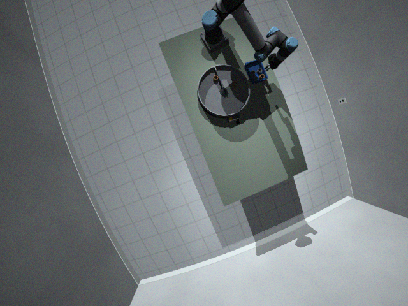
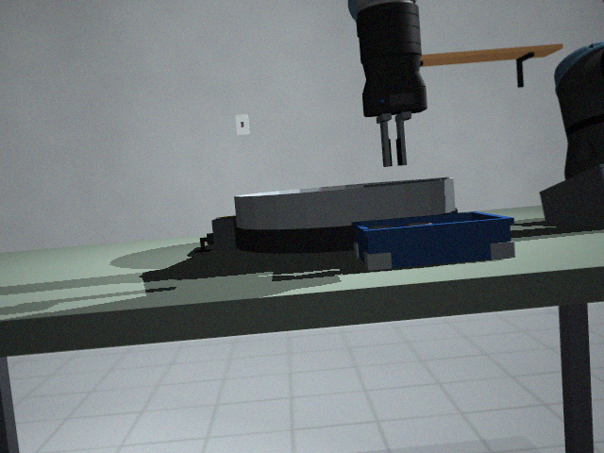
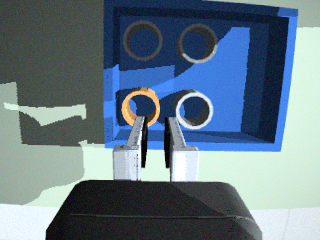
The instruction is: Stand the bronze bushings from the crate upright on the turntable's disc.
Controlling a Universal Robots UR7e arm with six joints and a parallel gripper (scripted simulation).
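Right now my hand is 120 mm above the crate, 40 mm to the left of it and 40 mm past it. Also, from my hand: turntable disc: 370 mm to the right, 100 mm ahead, 90 mm below.
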